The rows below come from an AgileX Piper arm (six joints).
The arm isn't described. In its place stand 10 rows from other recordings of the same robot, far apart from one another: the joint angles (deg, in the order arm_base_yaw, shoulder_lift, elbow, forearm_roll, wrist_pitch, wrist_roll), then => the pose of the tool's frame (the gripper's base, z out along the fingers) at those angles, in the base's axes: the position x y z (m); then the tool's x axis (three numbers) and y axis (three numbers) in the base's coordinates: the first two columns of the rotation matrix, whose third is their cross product.
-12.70 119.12 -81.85 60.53 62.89 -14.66 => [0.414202 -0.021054 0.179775 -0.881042 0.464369 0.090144 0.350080 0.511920 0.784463]
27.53 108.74 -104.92 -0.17 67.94 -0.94 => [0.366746 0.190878 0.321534 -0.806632 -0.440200 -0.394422 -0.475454 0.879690 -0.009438]
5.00 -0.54 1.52 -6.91 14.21 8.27 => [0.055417 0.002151 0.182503 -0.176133 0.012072 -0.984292 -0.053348 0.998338 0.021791]
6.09 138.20 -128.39 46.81 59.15 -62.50 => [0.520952 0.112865 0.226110 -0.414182 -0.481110 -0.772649 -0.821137 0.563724 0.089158]
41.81 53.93 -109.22 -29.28 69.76 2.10 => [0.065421 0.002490 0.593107 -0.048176 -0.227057 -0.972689 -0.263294 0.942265 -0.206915]
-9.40 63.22 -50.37 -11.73 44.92 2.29 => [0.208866 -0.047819 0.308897 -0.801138 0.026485 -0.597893 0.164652 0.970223 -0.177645]
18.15 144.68 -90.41 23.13 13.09 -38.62 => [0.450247 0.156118 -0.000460 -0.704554 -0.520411 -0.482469 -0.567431 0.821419 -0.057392]
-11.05 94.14 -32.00 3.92 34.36 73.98 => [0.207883 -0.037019 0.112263 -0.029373 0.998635 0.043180 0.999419 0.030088 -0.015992]
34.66 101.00 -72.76 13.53 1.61 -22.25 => [0.339752 0.235632 0.275906 -0.254127 -0.360121 -0.897626 -0.619318 0.773453 -0.134969]
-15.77 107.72 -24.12 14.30 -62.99 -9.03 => [0.263071 -0.095101 0.113799 -0.290495 0.039117 -0.956077 0.456434 0.883831 -0.102522]
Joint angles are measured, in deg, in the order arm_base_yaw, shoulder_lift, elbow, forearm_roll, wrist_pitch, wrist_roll. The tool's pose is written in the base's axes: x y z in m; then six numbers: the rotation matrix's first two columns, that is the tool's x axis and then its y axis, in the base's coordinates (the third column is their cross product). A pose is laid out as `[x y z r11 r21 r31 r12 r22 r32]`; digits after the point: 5 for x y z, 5 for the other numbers.
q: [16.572 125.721 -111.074 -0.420 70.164 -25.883]
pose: [0.44415 0.13151 0.21980 -0.72307 -0.67295 -0.15593 -0.66916 0.73839 -0.08369]
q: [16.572 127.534 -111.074 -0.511 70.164 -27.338]
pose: [0.44690 0.13219 0.20510 -0.70981 -0.69315 -0.12532 -0.68994 0.72001 -0.07463]
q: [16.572 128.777 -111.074 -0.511 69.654 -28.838]
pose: [0.44927 0.13290 0.19507 -0.69290 -0.71225 -0.11224 -0.70925 0.70129 -0.07174]
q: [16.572 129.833 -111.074 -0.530 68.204 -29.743]
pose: [0.45266 0.13389 0.18672 -0.68063 -0.72324 -0.11687 -0.71981 0.68987 -0.07712]
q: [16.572 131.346 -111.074 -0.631 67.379 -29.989]
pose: [0.45540 0.13455 0.17439 -0.67834 -0.72715 -0.10540 -0.72396 0.68596 -0.07309]
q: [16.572 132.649 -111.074 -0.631 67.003 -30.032]
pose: [0.45697 0.13502 0.16365 -0.67927 -0.72817 -0.09148 -0.72559 0.68504 -0.06507]
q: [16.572 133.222 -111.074 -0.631 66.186 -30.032]
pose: [0.45858 0.13551 0.15902 -0.67878 -0.72815 -0.09516 -0.72542 0.68502 -0.06716]
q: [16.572 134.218 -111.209 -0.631 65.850 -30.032]
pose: [0.45995 0.13592 0.15136 -0.67954 -0.72843 -0.08730 -0.72604 0.68480 -0.06256]
